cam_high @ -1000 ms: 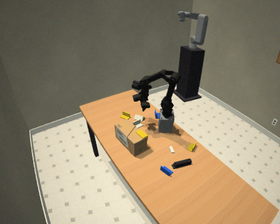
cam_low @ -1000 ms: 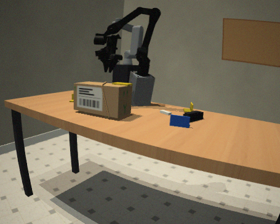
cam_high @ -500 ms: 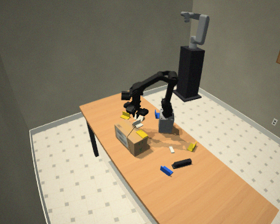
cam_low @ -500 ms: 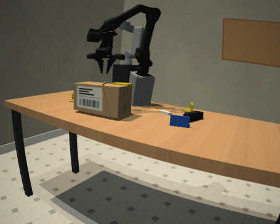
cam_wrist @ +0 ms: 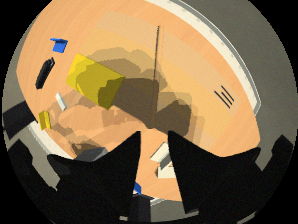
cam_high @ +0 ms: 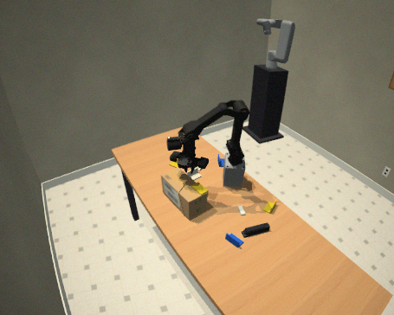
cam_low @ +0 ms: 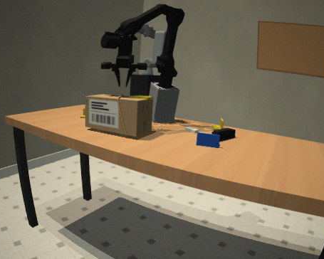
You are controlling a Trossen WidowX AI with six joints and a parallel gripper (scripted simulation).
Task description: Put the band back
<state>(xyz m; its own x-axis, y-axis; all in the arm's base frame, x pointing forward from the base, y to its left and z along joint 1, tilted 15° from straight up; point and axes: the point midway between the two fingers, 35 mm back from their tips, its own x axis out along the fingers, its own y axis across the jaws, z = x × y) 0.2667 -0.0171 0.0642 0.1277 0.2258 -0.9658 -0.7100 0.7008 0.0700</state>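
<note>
Right now the yellow corner guard is 90 mm to the left of my hand, 80 mm below it and 20 mm behind it. From my hand the other things lie so: brown carton: 140 mm below, 40 mm ahead, 20 mm to the left; white piece: 210 mm to the left, 210 mm below, 210 mm behind; yellow guard: 370 mm behind, 270 mm to the left, 200 mm below.
</note>
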